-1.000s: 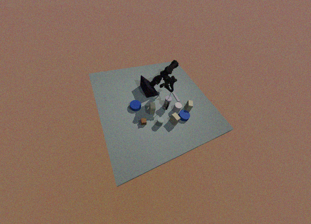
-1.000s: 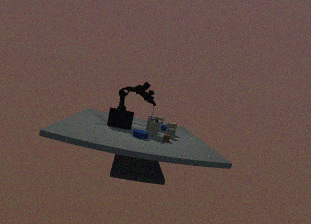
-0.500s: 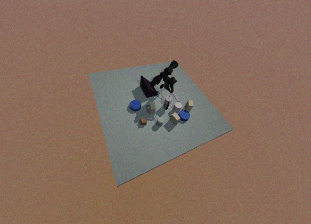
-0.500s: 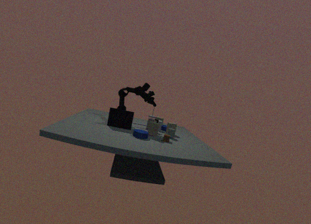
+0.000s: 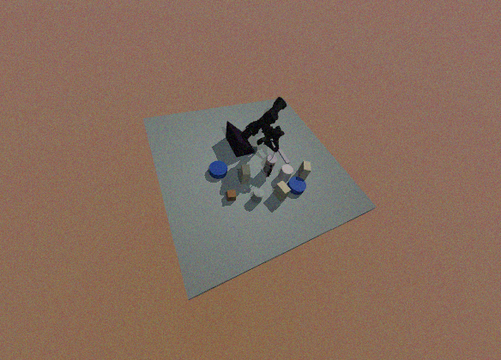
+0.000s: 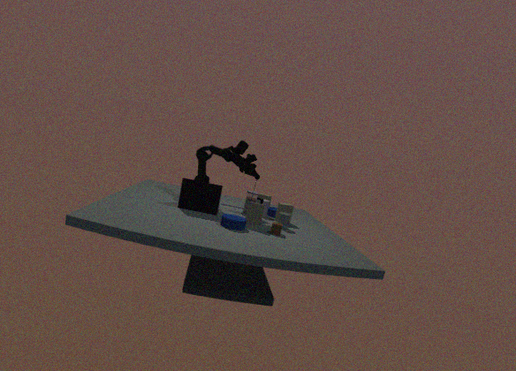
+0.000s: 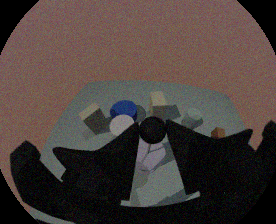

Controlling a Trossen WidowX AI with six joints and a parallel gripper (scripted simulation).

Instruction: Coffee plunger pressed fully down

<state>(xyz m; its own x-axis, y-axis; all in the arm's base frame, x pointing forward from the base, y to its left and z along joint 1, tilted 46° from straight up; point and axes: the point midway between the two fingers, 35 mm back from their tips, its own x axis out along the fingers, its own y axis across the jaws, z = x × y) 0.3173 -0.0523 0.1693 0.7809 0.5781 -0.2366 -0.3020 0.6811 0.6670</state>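
The coffee press is 10 mm to the right of my gripper tip and 120 mm below it. Round my gripper tip: orange cube: 130 mm ahead, 310 mm to the right, 210 mm below.
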